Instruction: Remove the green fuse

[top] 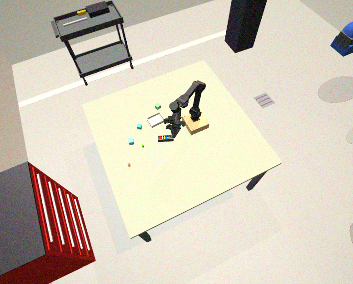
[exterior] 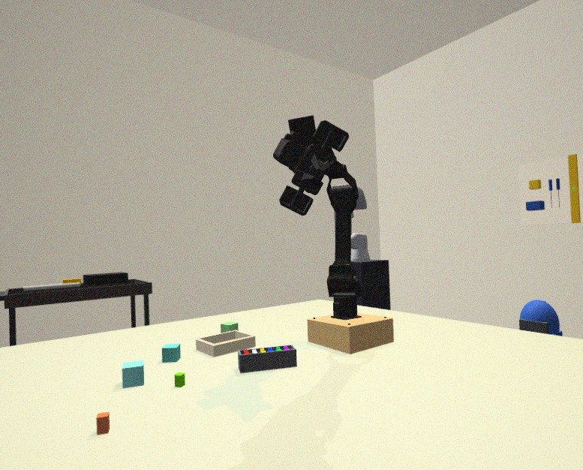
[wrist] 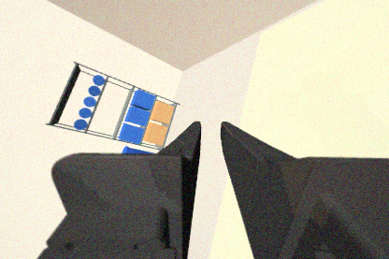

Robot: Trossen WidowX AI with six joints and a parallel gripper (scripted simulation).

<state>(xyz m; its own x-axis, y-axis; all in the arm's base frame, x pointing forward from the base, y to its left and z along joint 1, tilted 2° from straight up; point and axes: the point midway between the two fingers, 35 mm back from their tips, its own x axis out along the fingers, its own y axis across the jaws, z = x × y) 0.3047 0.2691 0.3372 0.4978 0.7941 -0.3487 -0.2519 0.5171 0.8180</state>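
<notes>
Now: gripper tip 4 cm past the green fuse, 22 cm to the left of it and 38 cm above it. Also, from my gripper tip: tray: 1 cm behind, 45 cm to the right, 40 cm below; small green cube: 18 cm ahead, 25 cm to the right, 39 cm below; orange cube: 34 cm ahead, 13 cm to the right, 39 cm below.
</notes>
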